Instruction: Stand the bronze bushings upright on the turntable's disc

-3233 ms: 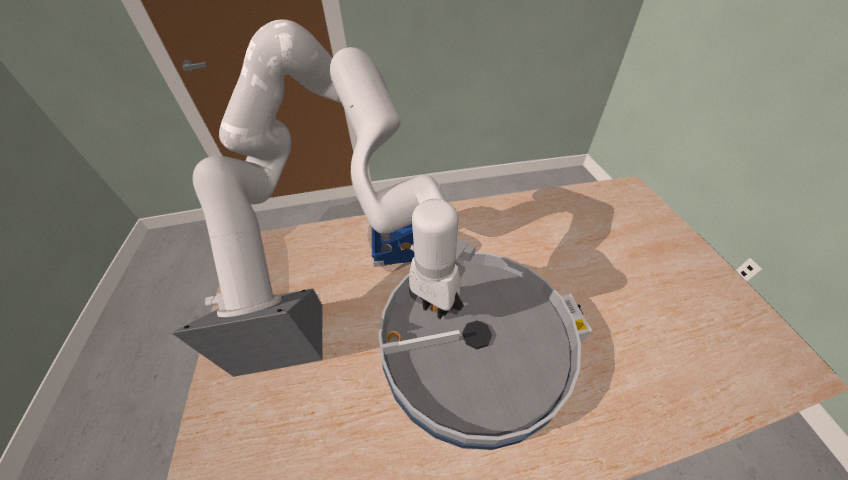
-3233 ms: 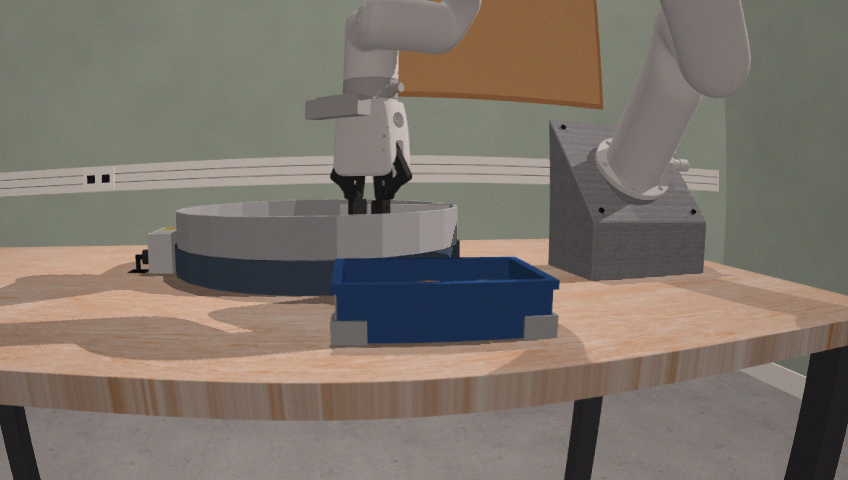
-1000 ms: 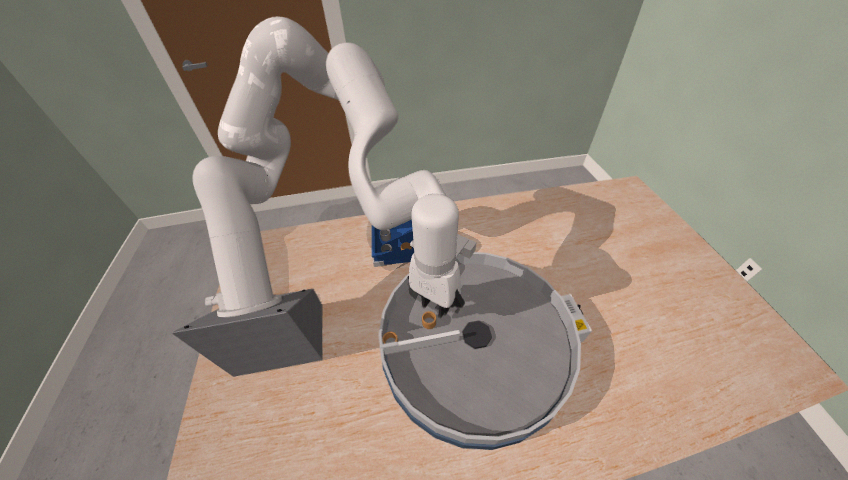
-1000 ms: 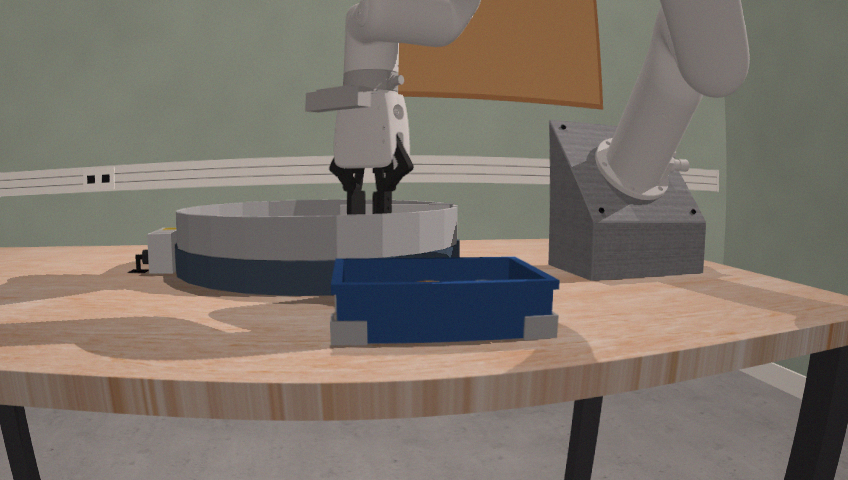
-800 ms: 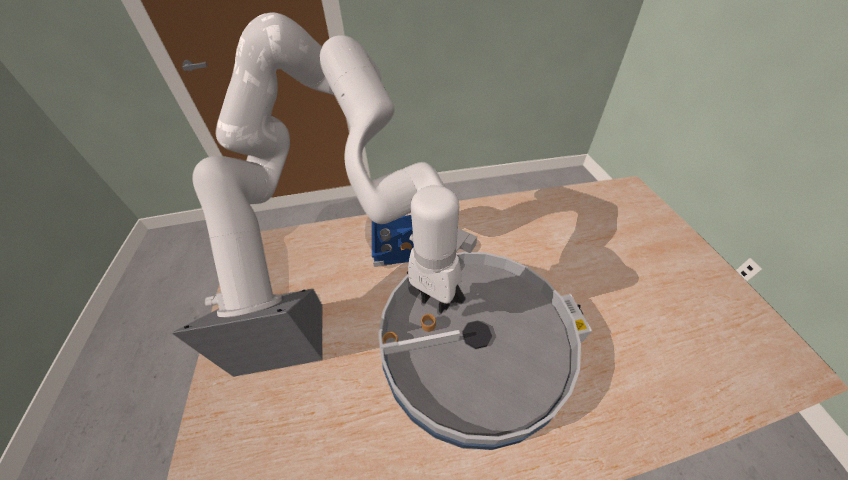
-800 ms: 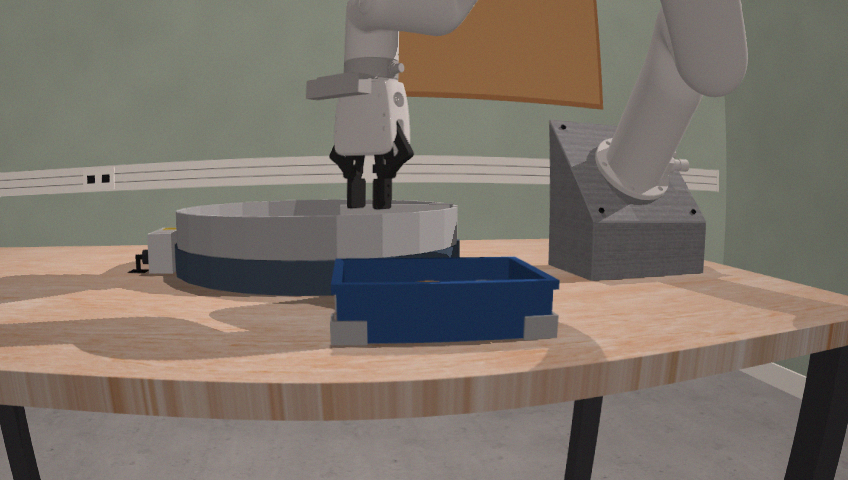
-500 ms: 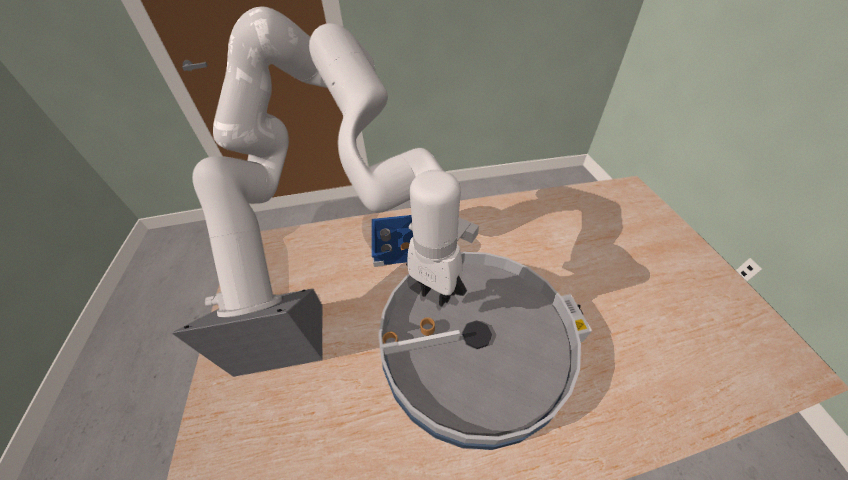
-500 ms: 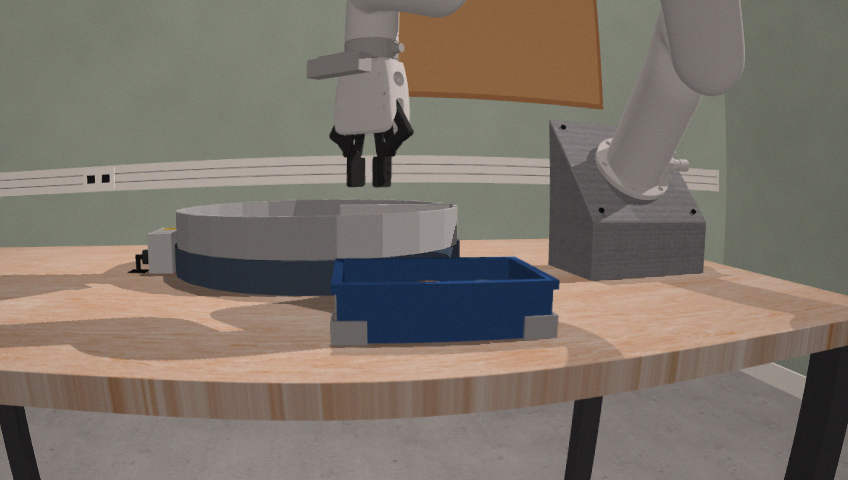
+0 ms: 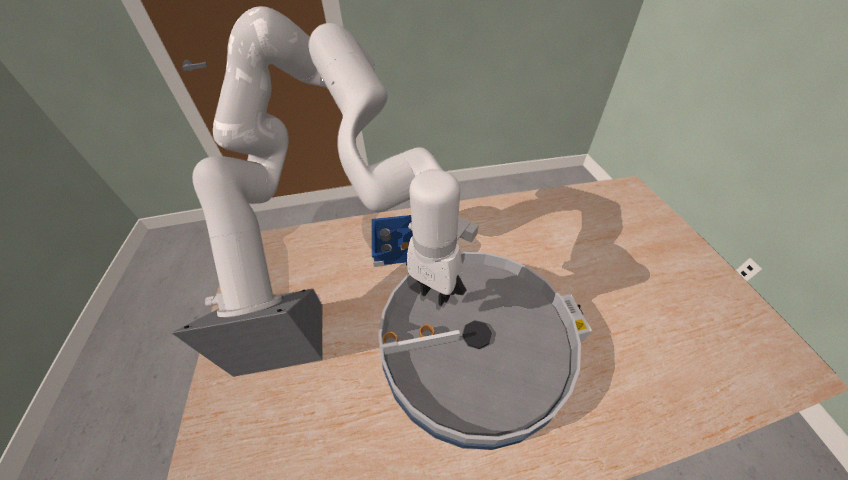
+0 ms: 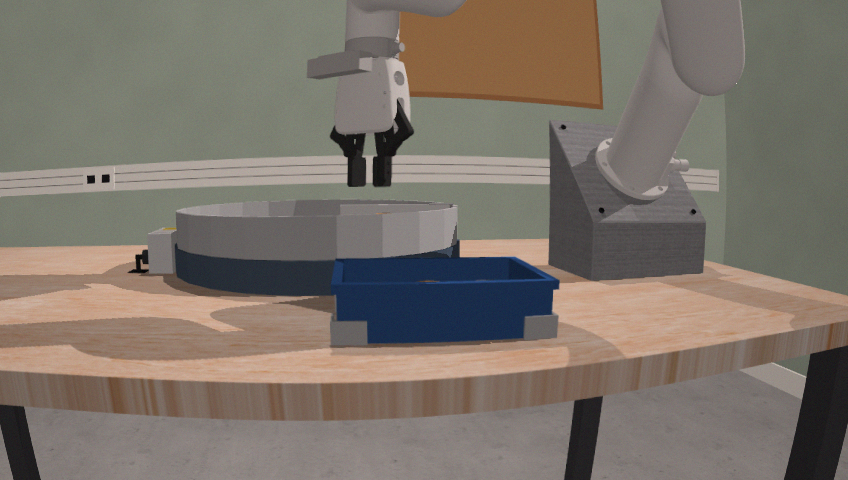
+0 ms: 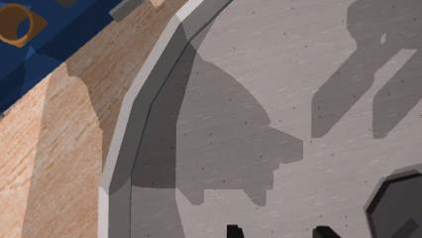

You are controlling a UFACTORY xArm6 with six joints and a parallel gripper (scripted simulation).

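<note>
My gripper is now 20 mm past the blue crate, 270 mm to the right of it and 110 mm above it. From my hand the other things lie so: turntable disc: 70 mm ahead, 80 mm to the right, 90 mm below.
</note>
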